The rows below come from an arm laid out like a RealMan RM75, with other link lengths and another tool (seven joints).
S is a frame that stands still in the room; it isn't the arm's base.
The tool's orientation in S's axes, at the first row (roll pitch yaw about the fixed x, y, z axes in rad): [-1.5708 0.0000 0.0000]
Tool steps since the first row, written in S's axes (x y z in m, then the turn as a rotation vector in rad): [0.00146 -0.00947 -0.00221 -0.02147 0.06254 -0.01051]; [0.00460 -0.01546 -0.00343 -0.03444 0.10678 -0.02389]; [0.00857 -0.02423 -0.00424 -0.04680 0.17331 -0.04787]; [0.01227 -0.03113 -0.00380 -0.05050 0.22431 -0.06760]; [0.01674 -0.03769 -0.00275 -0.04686 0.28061 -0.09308]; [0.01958 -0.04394 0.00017 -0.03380 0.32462 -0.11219]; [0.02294 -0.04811 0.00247 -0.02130 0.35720 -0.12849]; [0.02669 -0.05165 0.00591 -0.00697 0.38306 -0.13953]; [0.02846 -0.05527 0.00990 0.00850 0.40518 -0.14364]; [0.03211 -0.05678 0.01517 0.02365 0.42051 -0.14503]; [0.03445 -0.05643 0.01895 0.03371 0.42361 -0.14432]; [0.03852 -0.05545 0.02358 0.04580 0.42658 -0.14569]
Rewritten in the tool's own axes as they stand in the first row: [0.00146 0.00221 -0.00947 -0.02147 0.01051 0.06254]; [0.00460 0.00343 -0.01546 -0.03444 0.02389 0.10678]; [0.00857 0.00424 -0.02423 -0.04680 0.04787 0.17331]; [0.01227 0.00380 -0.03113 -0.05050 0.06760 0.22431]; [0.01674 0.00275 -0.03769 -0.04686 0.09308 0.28061]; [0.01958 -0.00017 -0.04394 -0.03380 0.11219 0.32462]; [0.02294 -0.00247 -0.04811 -0.02130 0.12849 0.35720]; [0.02669 -0.00591 -0.05165 -0.00697 0.13953 0.38306]; [0.02846 -0.00990 -0.05527 0.00850 0.14364 0.40518]; [0.03211 -0.01517 -0.05678 0.02365 0.14503 0.42051]; [0.03445 -0.01895 -0.05643 0.03371 0.14432 0.42361]; [0.03852 -0.02358 -0.05545 0.04580 0.14569 0.42658]
